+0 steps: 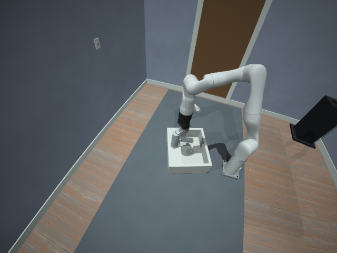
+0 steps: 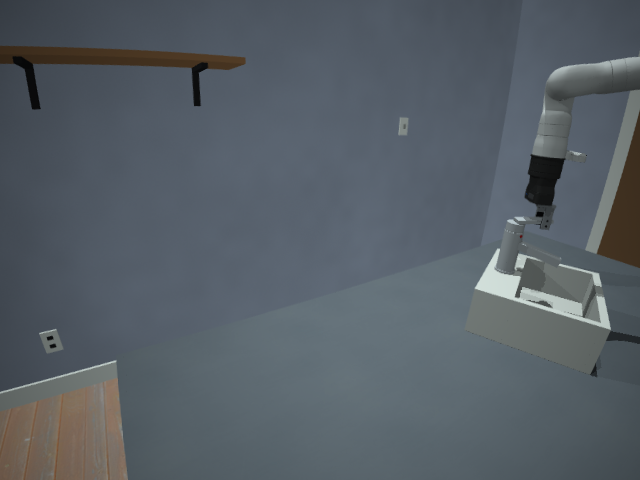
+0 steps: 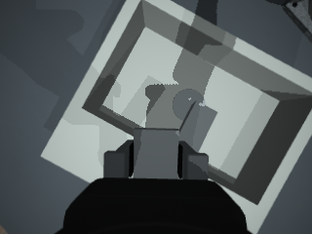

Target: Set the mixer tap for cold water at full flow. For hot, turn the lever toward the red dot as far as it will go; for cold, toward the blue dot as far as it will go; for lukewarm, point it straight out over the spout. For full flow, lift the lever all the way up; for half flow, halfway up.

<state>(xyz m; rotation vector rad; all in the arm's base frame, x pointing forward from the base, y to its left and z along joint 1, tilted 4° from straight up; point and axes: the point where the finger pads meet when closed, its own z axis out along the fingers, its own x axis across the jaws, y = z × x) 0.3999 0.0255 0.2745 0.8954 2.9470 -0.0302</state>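
My gripper is now 10 mm short of the flat lever and 20 mm to the right of it. Also, from my hand: white basin: 70 mm behind, 240 mm below; then grey mixer tap: 20 mm ahead, 40 mm to the left, 50 mm below.
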